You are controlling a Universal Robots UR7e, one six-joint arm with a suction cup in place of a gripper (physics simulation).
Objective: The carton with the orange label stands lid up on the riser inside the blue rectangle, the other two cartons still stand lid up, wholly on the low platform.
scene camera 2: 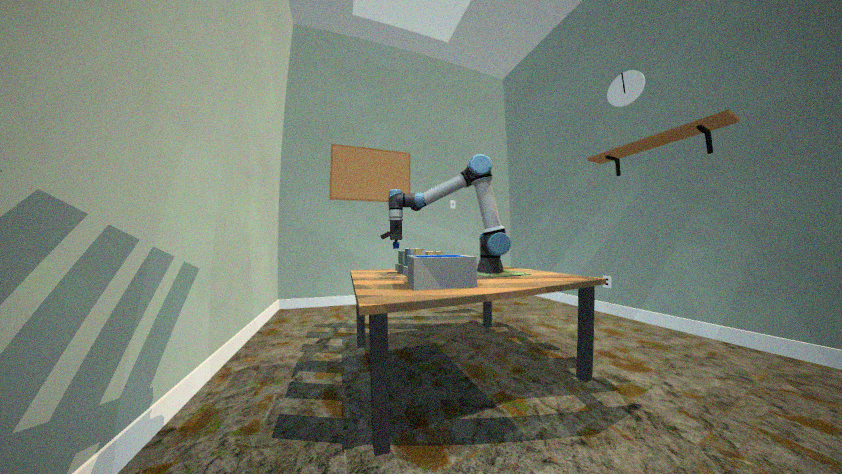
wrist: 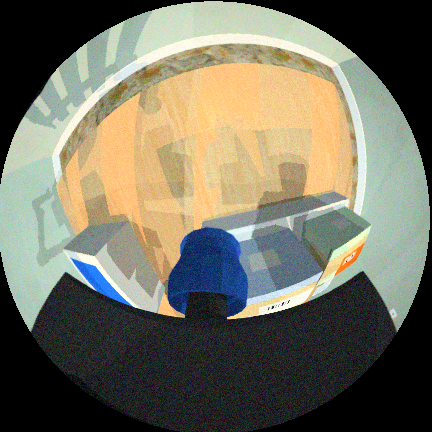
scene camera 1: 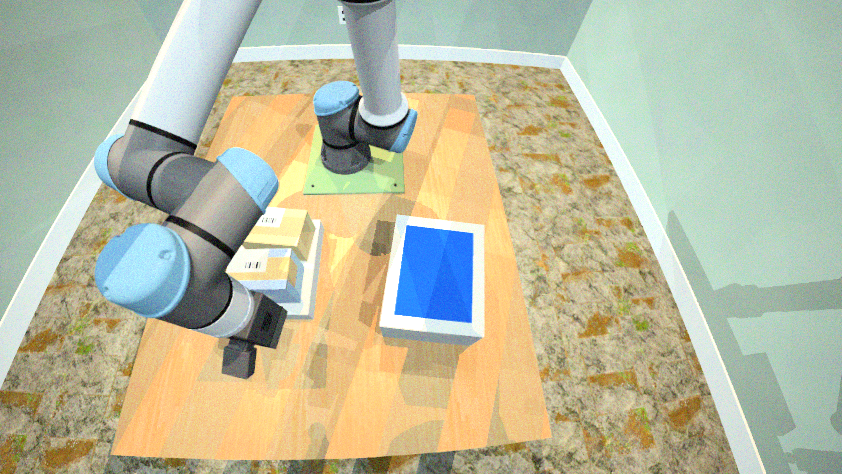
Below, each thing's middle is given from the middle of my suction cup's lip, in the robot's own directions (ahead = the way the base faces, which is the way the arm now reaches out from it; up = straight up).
Right now the carton with orange label [wrist: 334,239] is 220 mm to the right of my suction cup, 70 mm below it and 70 mm behind it. The rest, counted from my suction cup: riser with blue rectangle [scene camera 1: 435,289] 280 mm to the left, 180 mm behind, 100 mm below; low platform [scene camera 1: 305,310] 150 mm to the right, 150 mm behind, 140 mm below.
